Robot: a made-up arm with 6 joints. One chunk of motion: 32 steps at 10 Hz.
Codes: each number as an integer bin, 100 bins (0 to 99) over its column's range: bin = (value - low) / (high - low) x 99, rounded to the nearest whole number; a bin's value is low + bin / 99 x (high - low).
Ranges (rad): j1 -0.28..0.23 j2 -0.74..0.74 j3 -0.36..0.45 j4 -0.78..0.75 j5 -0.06..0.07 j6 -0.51..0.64
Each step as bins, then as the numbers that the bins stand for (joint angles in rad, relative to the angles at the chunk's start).
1 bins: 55 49 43 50 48 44
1 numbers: 0.0033 -0.0075 -0.0082 -0.0073 0.0030 0.0011
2 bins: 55 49 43 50 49 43
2 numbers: 0.0033 -0.0075 -0.0082 -0.0073 0.0043 -0.0105
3 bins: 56 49 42 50 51 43
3 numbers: 0.0085 -0.0075 -0.0164 -0.0073 0.0070 -0.0105
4 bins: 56 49 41 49 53 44
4 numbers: 0.0085 -0.0075 -0.0245 -0.0227 0.0096 0.0011
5 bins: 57 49 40 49 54 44
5 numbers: 0.0136 -0.0075 -0.0327 -0.0227 0.0109 0.0011
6 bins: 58 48 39 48 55 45
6 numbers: 0.0188 -0.0224 -0.0409 -0.0382 0.0122 0.0127
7 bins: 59 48 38 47 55 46
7 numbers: 0.0239 -0.0224 -0.0491 -0.0536 0.0122 0.0243
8 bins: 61 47 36 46 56 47
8 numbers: 0.0342 -0.0374 -0.0655 -0.0691 0.0135 0.0360
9 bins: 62 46 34 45 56 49
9 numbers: 0.0394 -0.0523 -0.0818 -0.0845 0.0135 0.0592
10 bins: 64 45 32 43 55 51
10 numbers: 0.0497 -0.0673 -0.0982 -0.1155 0.0122 0.0824
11 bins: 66 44 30 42 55 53
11 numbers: 0.0600 -0.0822 -0.1145 -0.1309 0.0122 0.1057
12 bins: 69 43 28 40 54 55
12 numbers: 0.0755 -0.0972 -0.1309 -0.1618 0.0109 0.1289
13 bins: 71 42 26 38 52 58
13 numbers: 0.0858 -0.1121 -0.1473 -0.1927 0.0083 0.1637
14 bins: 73 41 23 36 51 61
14 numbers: 0.0961 -0.1271 -0.1718 -0.2236 0.0070 0.1986
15 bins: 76 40 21 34 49 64
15 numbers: 0.1115 -0.1420 -0.1882 -0.2545 0.0043 0.2334
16 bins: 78 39 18 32 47 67
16 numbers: 0.1218 -0.1570 -0.2127 -0.2855 0.0017 0.2683
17 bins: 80 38 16 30 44 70
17 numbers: 0.1321 -0.1719 -0.2291 -0.3164 -0.0022 0.3031
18 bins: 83 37 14 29 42 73
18 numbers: 0.1476 -0.1869 -0.2455 -0.3318 -0.0048 0.3380
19 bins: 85 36 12 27 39 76
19 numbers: 0.1579 -0.2018 -0.2618 -0.3627 -0.0088 0.3728
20 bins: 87 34 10 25 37 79
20 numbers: 0.1682 -0.2317 -0.2782 -0.3936 -0.0114 0.4077
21 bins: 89 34 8 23 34 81
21 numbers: 0.1785 -0.2317 -0.2945 -0.4245 -0.0154 0.4309
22 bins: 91 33 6 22 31 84
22 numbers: 0.1888 -0.2467 -0.3109 -0.4400 -0.0193 0.4658
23 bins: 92 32 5 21 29 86
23 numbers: 0.1939 -0.2616 -0.3191 -0.4555 -0.0219 0.4890
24 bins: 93 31 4 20 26 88
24 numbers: 0.1991 -0.2766 -0.3273 -0.4709 -0.0259 0.5122
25 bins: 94 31 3 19 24 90
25 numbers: 0.2042 -0.2766 -0.3355 -0.4864 -0.0285 0.5355
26 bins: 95 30 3 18 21 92
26 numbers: 0.2094 -0.2915 -0.3355 -0.5018 -0.0324 0.5587
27 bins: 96 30 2 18 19 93
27 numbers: 0.2145 -0.2915 -0.3436 -0.5018 -0.0351 0.5703
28 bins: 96 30 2 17 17 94
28 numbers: 0.2145 -0.2915 -0.3436 -0.5173 -0.0377 0.5819
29 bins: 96 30 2 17 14 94
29 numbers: 0.2145 -0.2915 -0.3436 -0.5173 -0.0416 0.5819
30 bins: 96 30 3 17 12 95
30 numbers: 0.2145 -0.2915 -0.3355 -0.5173 -0.0442 0.5935
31 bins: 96 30 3 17 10 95
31 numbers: 0.2145 -0.2915 -0.3355 -0.5173 -0.0469 0.5935
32 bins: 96 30 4 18 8 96
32 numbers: 0.2145 -0.2915 -0.3273 -0.5018 -0.0495 0.6052
